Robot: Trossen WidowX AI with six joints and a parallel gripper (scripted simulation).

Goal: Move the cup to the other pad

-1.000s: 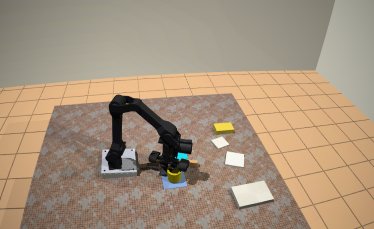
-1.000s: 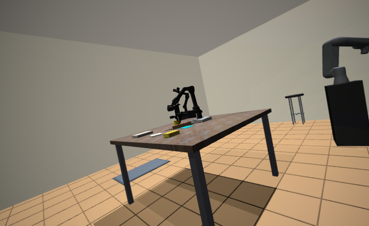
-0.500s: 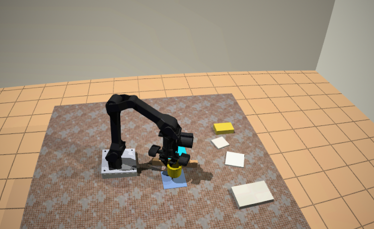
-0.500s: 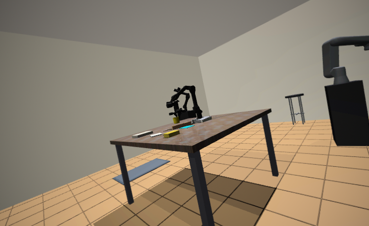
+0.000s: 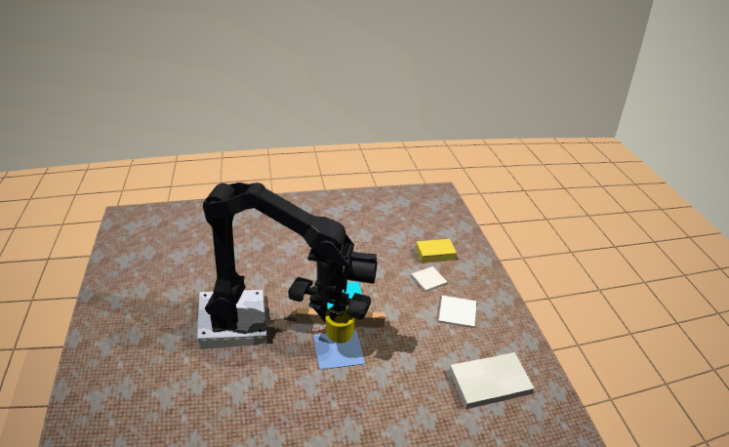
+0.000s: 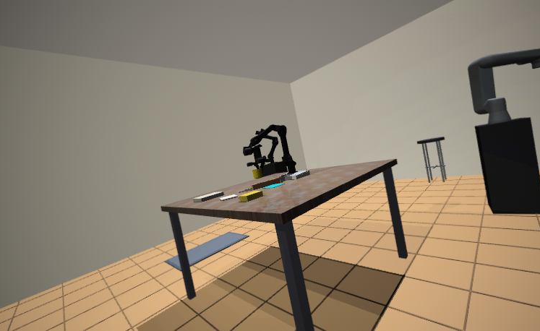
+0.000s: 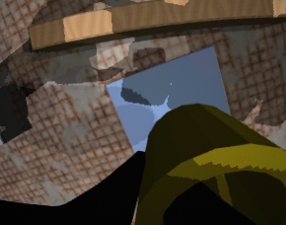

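Right now the wooden bar is 5 cm ahead of my gripper tip, 7 cm to the left of it and 9 cm below it. The rest, counted from my gripper tip: white slab 35 cm ahead, 23 cm to the right, 8 cm below; then yellow cup 2 cm ahead, 2 cm to the right; then light blue pad 2 cm ahead, 2 cm to the right, 10 cm below.
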